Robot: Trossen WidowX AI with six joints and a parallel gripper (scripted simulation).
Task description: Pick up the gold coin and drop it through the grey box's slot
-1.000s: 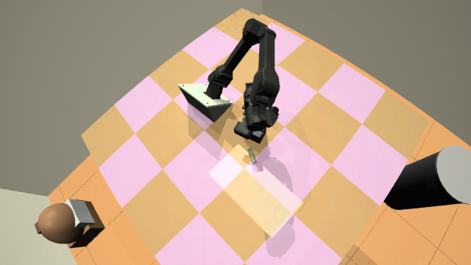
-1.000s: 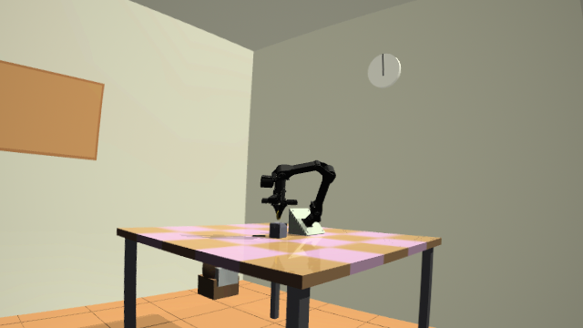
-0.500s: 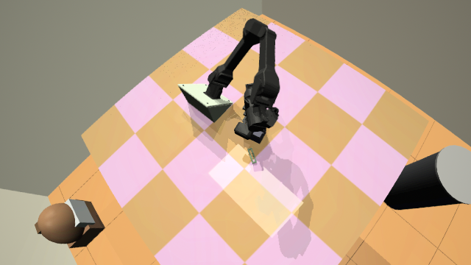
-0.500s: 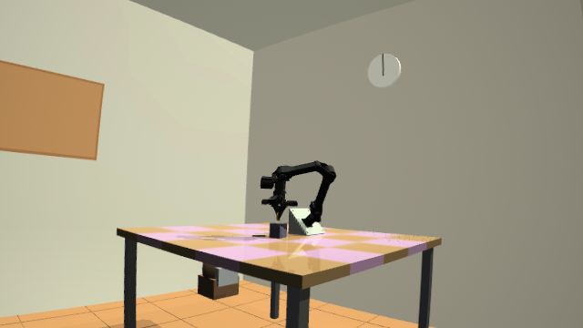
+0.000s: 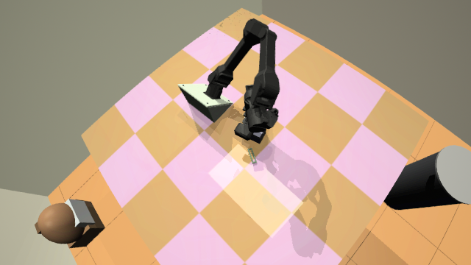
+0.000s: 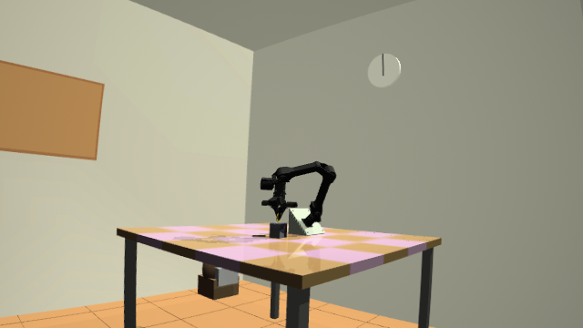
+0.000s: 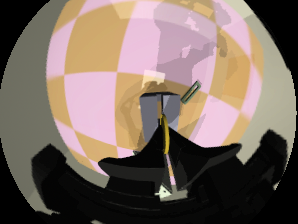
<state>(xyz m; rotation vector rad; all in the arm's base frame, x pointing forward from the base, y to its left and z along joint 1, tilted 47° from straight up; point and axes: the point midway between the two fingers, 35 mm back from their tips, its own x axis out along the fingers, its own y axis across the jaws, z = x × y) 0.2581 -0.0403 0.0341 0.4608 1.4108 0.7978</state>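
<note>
My gripper tip is 10 mm below the gold coin.
</note>
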